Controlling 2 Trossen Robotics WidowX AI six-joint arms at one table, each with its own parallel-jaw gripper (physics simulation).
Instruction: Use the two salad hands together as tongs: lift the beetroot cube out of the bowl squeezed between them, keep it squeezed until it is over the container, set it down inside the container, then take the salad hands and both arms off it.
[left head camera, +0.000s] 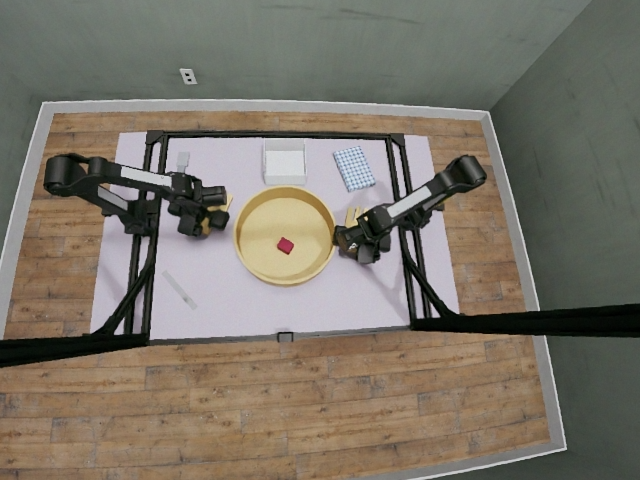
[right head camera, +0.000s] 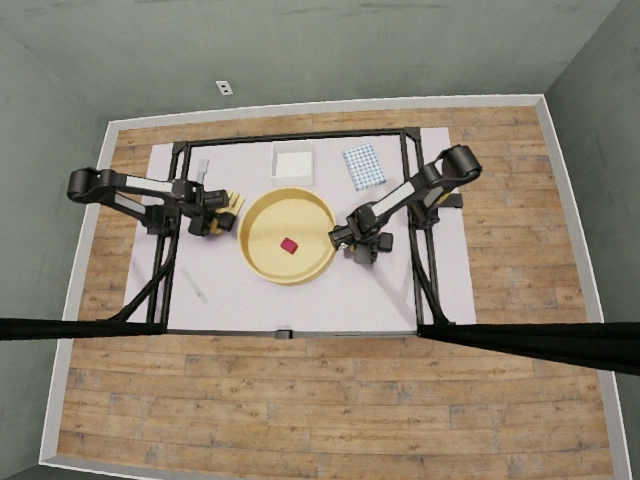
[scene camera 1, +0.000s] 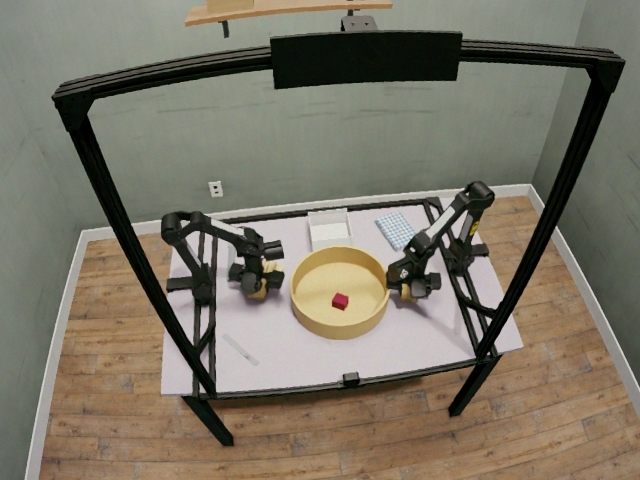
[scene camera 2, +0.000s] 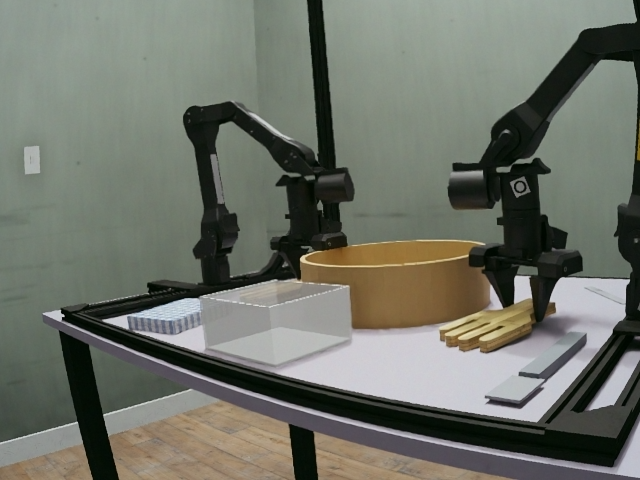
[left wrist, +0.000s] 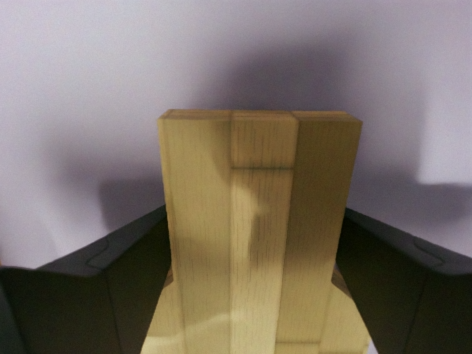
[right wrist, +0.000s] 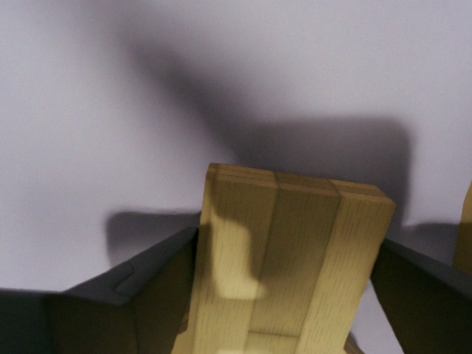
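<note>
The red beetroot cube lies on the floor of the round yellow bowl. The clear container stands behind the bowl in the left head camera. My left gripper is shut on the handle of the left wooden salad hand, which lies at the table, left of the bowl in the left head camera. My right gripper is shut on the handle of the right salad hand, right of the bowl. The arms partly hide both hands from above.
A blue checked folded cloth lies right of the container in the left head camera. A grey flat tool lies near the left salad hand. A translucent strip lies at the front left. Black frame rails edge the table.
</note>
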